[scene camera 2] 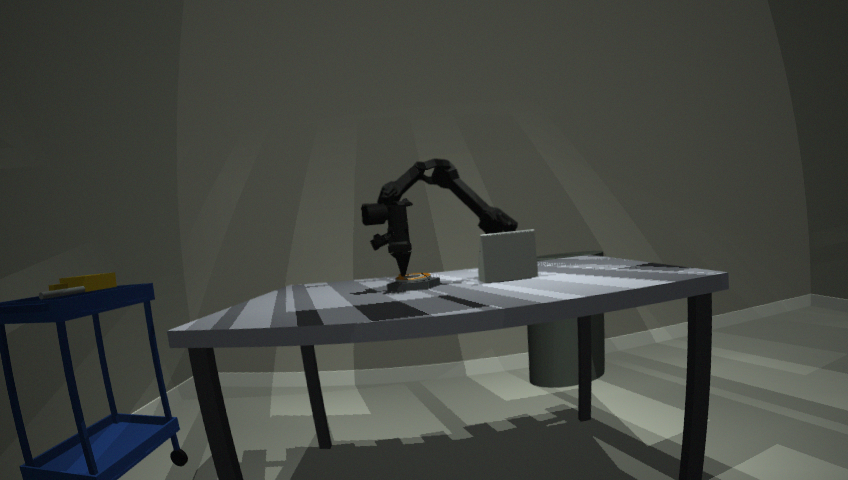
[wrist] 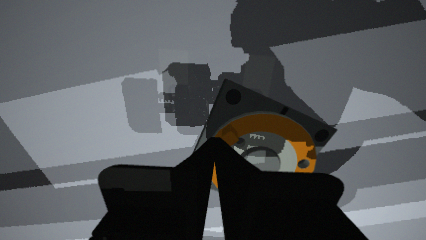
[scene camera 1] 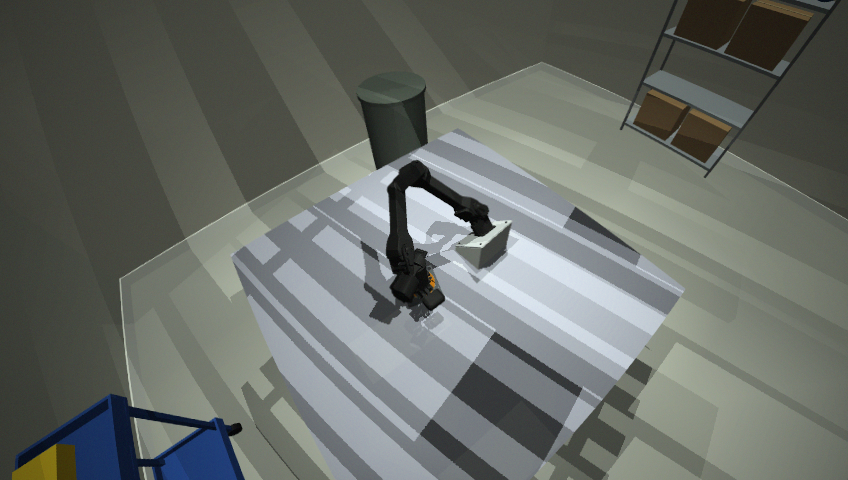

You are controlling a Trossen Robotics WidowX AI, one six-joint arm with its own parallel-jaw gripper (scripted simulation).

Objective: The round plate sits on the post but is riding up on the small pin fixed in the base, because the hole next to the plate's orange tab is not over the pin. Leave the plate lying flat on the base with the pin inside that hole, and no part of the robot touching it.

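Observation:
I can see a square base point(wrist: 233, 99) and a round plate point(wrist: 292, 143). My own gripper point(scene camera 2: 403, 276) is visible as well, and the wrist view point(wrist: 215, 142) gives me another look at that same gripper.

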